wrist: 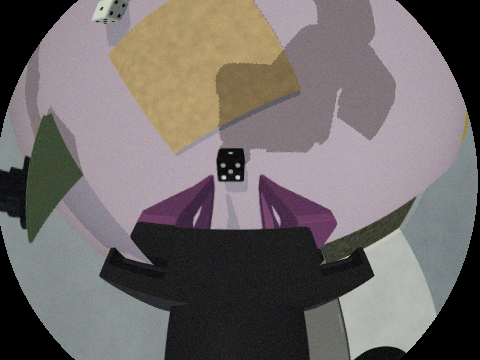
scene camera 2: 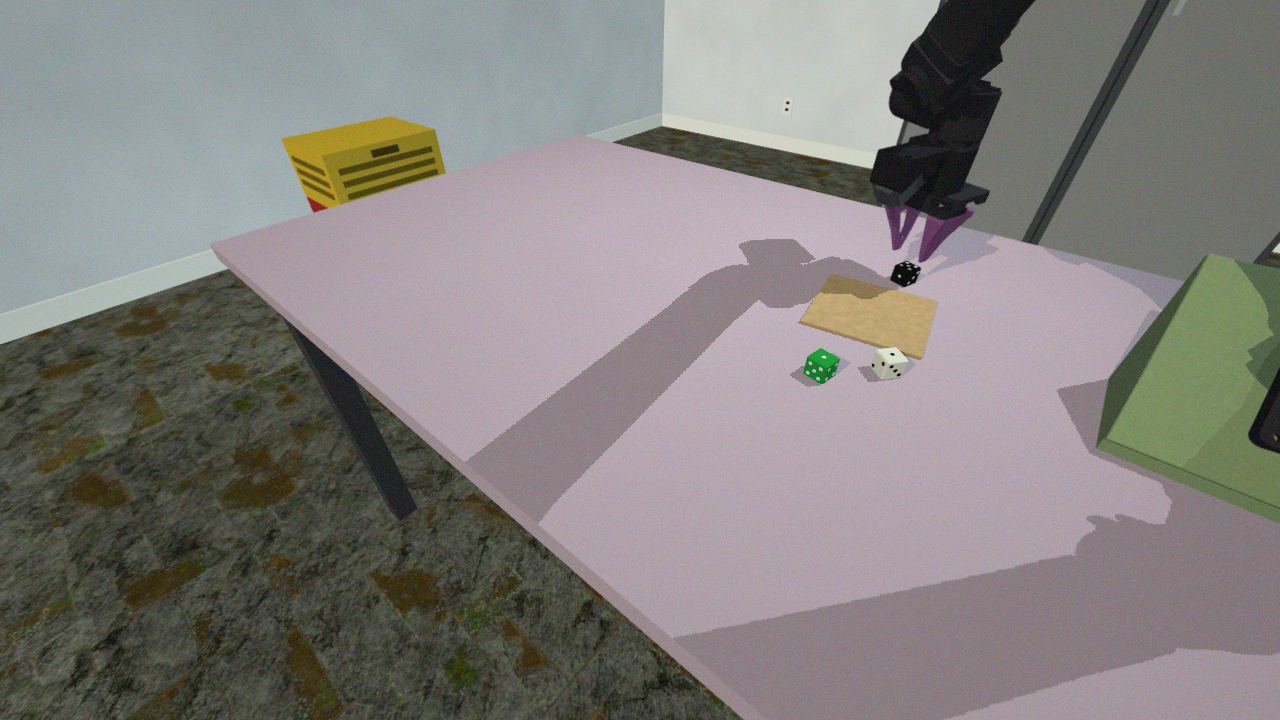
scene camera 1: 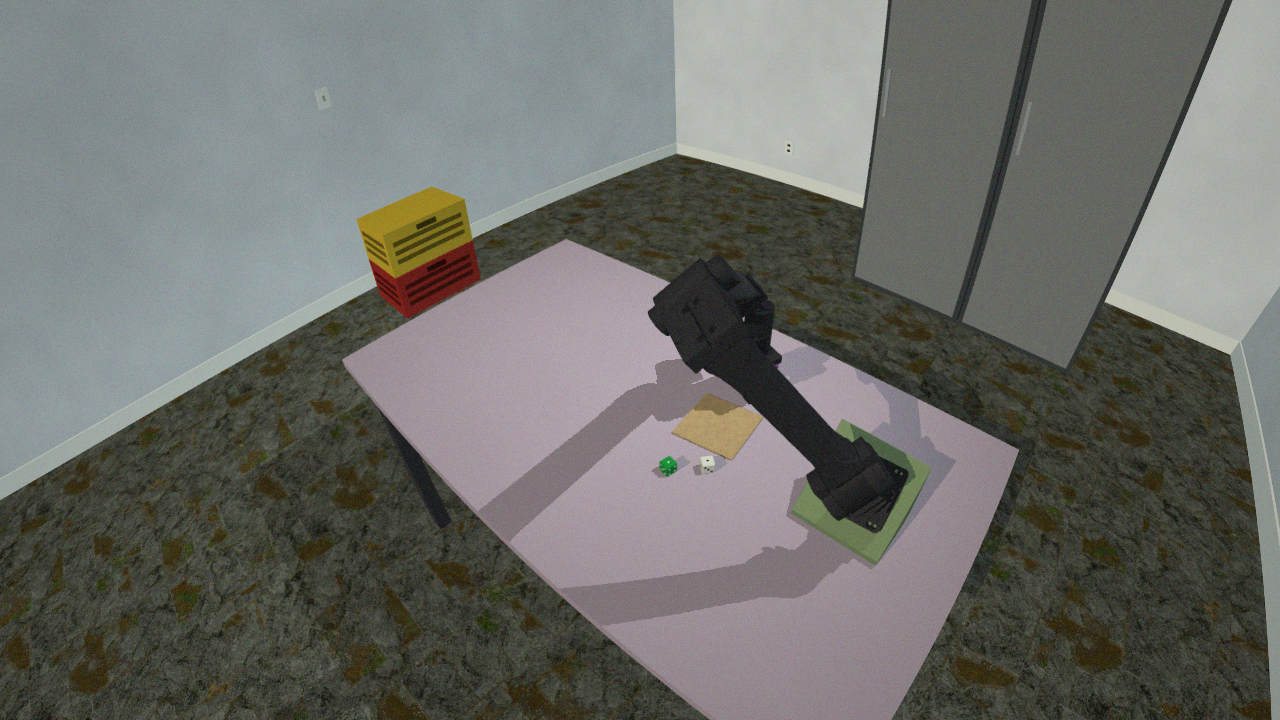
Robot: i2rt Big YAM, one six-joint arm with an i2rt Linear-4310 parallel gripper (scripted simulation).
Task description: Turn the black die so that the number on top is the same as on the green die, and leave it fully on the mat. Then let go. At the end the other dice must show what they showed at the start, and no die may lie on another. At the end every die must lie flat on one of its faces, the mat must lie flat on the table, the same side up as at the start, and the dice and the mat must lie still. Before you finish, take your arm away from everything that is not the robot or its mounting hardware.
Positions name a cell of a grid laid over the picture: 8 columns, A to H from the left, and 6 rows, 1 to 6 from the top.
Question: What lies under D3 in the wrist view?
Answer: A black die.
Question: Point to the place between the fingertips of the gripper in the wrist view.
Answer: At D4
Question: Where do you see a green die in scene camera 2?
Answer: At F4
